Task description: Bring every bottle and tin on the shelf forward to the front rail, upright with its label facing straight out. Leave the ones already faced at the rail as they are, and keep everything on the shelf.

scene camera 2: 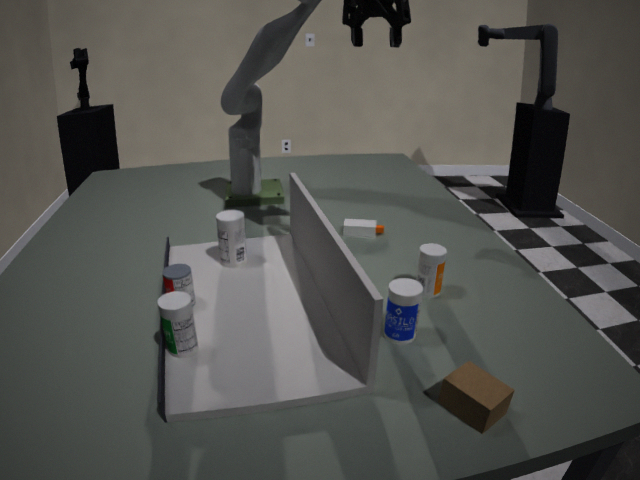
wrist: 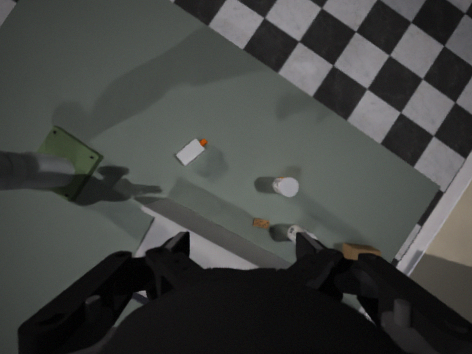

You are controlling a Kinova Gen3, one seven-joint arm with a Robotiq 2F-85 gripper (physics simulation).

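Pixels of known places: gripper, between the fingertips: (scene camera 2: 375, 46) (wrist: 242, 243); arm's base, origin of its link: (scene camera 2: 246, 190) (wrist: 60, 172).
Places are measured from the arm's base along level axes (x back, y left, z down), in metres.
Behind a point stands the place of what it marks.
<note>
The light shelf (scene camera 2: 248, 351) @(x -0.750, y 0.096, z 0.007 m) (wrist: 210, 245) @(x -0.479, y 0.195, z -0.147 m) has a dark front rail (scene camera 2: 162, 372) @(x -0.833, y -0.027, z -0.012 m) on its left in the scene view. A white bottle (scene camera 2: 231, 238) @(x -0.471, y 0.033, z -0.062 m) stands upright near the shelf's far end, back from the rail; fine print and a barcode face the camera. A grey-lidded tin (scene camera 2: 178, 284) @(x -0.636, y -0.042, z -0.049 m) with red on its label and a white-capped bottle (scene camera 2: 178, 324) @(x -0.774, y -0.006, z -0.061 m) with a green label stand upright close to the rail, their coloured label parts turned toward it. My gripper (scene camera 2: 376, 42) @(x -0.450, y 0.317, z -0.450 m) (wrist: 242, 243) @(x -0.450, y 0.317, z -0.450 m) is open and empty, high above the table. Which way the far bottle's label front faces is hidden.
The shelf's tall back panel (scene camera 2: 330, 268) @(x -0.635, y 0.230, z -0.084 m) stands between it and a blue-labelled bottle (scene camera 2: 402, 312) @(x -0.713, y 0.345, z -0.044 m), an orange-labelled bottle (scene camera 2: 431, 271) @(x -0.569, y 0.428, z -0.039 m) (wrist: 286, 187) @(x -0.538, y 0.428, z -0.073 m), a brown box (scene camera 2: 475, 395) @(x -0.901, y 0.423, z -0.027 m) and a white block with an orange end (scene camera 2: 360, 227) @(x -0.283, y 0.317, z -0.002 m) (wrist: 190, 152) @(x -0.262, y 0.318, z -0.005 m). A small brown piece (wrist: 260, 223) @(x -0.575, y 0.298, z 0.015 m) lies behind the panel.
</note>
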